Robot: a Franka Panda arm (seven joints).
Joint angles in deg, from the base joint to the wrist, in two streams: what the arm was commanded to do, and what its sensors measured. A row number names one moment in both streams.
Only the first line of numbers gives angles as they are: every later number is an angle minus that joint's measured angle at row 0.
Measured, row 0:
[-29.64 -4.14 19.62 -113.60 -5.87 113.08 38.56]
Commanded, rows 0 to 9:
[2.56 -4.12 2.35 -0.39 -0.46 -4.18 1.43]
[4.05 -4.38 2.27 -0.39 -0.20 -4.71 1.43]
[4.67 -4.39 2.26 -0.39 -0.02 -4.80 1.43]
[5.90 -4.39 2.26 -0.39 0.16 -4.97 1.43]
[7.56 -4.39 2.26 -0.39 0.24 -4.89 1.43]
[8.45 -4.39 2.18 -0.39 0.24 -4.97 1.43]
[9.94 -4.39 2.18 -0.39 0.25 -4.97 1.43]
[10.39 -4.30 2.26 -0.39 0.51 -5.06 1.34]
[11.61 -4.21 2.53 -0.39 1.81 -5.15 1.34]
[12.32 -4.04 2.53 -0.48 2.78 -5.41 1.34]
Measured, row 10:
[9.24 -3.95 2.43 -0.16 0.22 -4.41 0.96]
